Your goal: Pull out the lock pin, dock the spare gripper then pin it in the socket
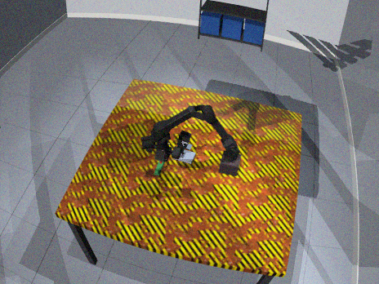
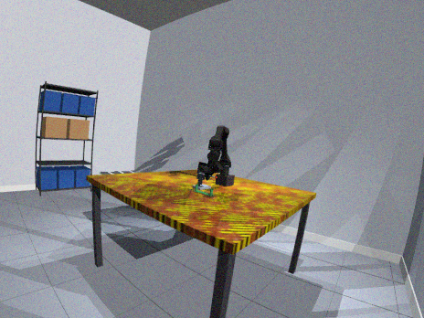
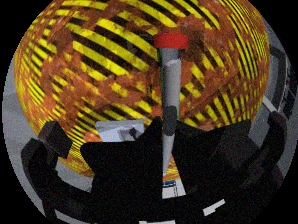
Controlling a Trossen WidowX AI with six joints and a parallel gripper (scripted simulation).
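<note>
Now: the grey mount 60 mm behind my gripper tip, 120 mm to the right of it and 30 mm below it. Round my gripper tip: green cradle 30 mm ahead, 10 mm to the left, 60 mm below; spare gripper 50 mm behind, 120 mm to the right, 40 mm above.
</note>
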